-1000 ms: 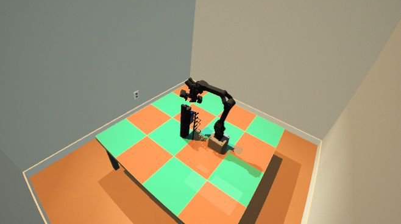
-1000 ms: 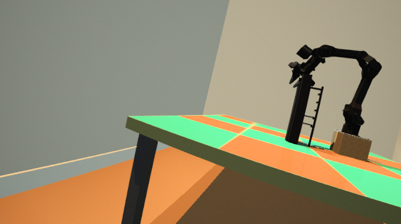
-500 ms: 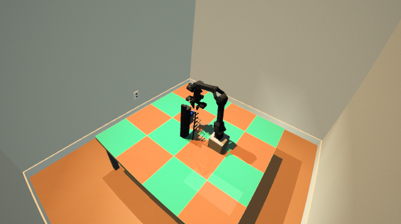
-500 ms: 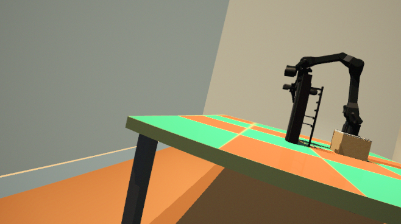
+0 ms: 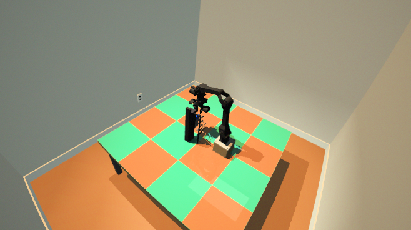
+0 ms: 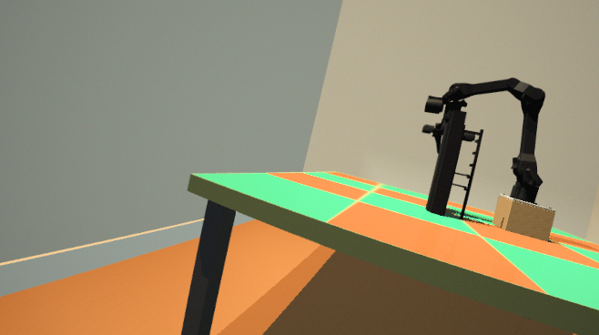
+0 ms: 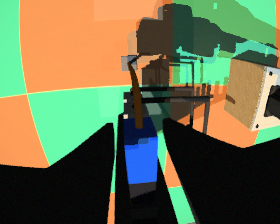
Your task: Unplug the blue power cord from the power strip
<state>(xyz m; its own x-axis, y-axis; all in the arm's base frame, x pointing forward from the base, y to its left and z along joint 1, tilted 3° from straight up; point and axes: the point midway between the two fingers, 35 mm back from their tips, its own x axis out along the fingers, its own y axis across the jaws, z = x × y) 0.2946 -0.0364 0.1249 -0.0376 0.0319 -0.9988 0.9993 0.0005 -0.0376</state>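
My gripper tip is now 50 mm to the right of the blue plug and 10 mm above it.
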